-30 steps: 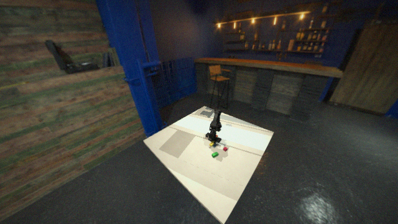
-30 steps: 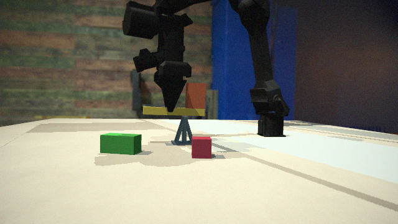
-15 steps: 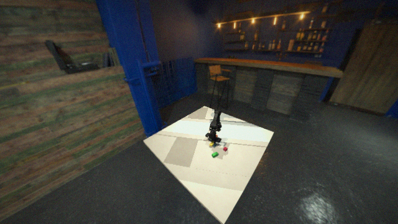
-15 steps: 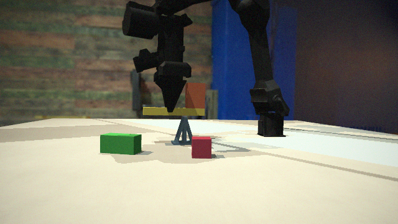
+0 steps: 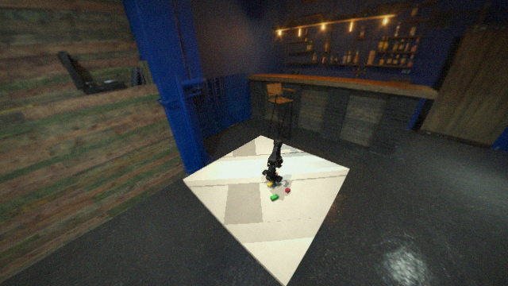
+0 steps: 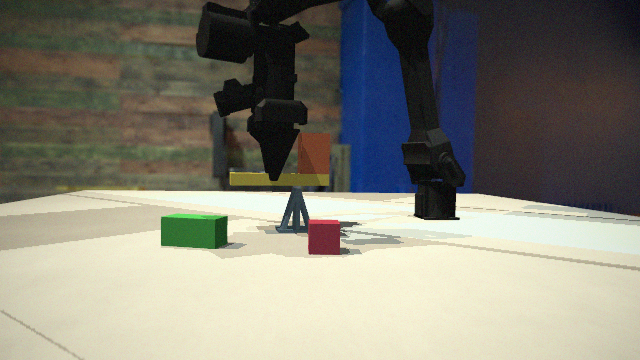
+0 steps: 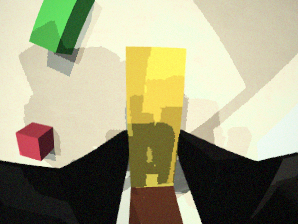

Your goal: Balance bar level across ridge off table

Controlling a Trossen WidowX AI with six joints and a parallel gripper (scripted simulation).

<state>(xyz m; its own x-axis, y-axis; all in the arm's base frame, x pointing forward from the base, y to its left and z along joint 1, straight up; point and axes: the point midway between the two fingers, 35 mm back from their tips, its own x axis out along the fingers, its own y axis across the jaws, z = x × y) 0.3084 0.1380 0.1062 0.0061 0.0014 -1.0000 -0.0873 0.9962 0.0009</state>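
Now: the green block 90 mm ahead of my gripper tip, 100 mm to the left of it and 60 mm below it. Round my gripper tip: dark red cube: 50 mm behind, 140 mm to the left, 60 mm below.
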